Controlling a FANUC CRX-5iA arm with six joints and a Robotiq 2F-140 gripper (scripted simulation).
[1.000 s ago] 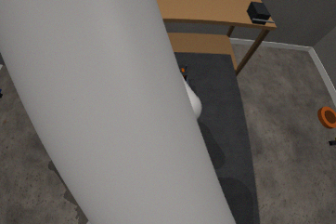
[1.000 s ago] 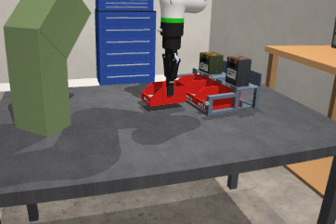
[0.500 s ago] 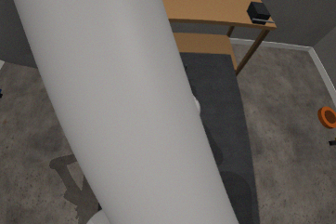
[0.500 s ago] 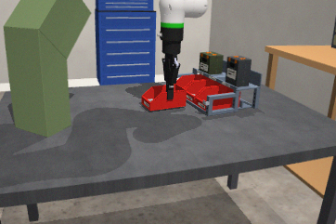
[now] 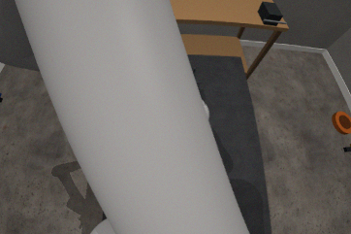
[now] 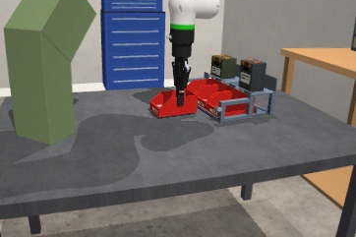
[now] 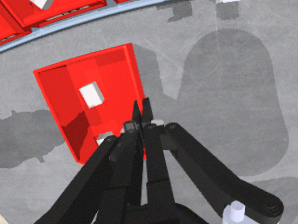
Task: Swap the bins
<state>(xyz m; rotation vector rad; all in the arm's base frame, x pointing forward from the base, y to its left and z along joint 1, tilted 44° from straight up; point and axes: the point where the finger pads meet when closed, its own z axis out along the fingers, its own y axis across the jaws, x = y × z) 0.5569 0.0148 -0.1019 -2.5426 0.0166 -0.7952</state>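
My gripper is now 7 cm to the right of the part, 6 cm above it and 1 cm short of it. Round my hand: grey shelf: 23 cm ahead, 10 cm to the left, 2 cm below; then dark box: 31 cm ahead, 8 cm above.
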